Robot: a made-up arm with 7 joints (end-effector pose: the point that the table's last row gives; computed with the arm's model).
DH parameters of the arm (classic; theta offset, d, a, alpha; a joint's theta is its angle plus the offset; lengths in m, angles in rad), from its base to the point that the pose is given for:
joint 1: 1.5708 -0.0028 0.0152 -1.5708
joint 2: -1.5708 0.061 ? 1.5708
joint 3: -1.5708 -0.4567 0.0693 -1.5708
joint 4: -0.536 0 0.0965 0
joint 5: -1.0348 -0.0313 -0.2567 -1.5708
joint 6: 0 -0.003 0.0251 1.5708
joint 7: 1.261 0 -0.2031 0
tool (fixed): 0.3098 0.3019 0 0
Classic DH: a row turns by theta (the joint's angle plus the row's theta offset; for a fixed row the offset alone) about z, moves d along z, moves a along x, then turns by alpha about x.
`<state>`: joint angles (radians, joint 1 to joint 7).
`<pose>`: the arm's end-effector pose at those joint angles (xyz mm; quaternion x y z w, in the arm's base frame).
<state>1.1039 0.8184 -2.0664 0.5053 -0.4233 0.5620 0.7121</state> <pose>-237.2 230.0 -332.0 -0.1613 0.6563 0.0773 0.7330</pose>
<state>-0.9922 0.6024 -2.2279 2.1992 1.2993 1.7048 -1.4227</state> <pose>429.2 263.5 -359.1 0.6240 0.4766 0.6090 0.1124</pose>
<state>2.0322 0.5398 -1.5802 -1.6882 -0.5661 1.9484 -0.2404</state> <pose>-366.9 -326.5 -308.5 0.3338 -0.4783 0.1962 0.7882</pose>
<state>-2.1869 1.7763 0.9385 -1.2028 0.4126 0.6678 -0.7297</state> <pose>309.4 69.8 -624.8 -0.5226 -0.1572 -0.7557 0.3621</pose>
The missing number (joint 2, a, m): 0.053
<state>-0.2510 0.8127 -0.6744 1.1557 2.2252 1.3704 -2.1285</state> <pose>135.2 451.3 -252.2 -0.4878 0.7102 0.3582 0.3597</pose>
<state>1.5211 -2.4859 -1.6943 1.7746 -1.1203 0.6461 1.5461</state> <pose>286.2 -9.7 306.4 -0.6314 -0.2528 0.2119 0.7018</pose>
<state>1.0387 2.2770 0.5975 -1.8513 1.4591 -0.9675 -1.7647</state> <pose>429.4 -32.5 -844.9 0.1795 -0.9833 0.0230 0.0184</pose>
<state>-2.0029 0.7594 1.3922 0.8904 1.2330 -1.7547 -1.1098</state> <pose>-83.4 -123.2 -317.2 -0.7334 -0.3079 0.4235 0.4335</pose>
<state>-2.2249 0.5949 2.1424 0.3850 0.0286 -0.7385 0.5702</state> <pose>493.0 -164.9 -602.9 -0.9254 0.2762 -0.1645 0.2008</pose>
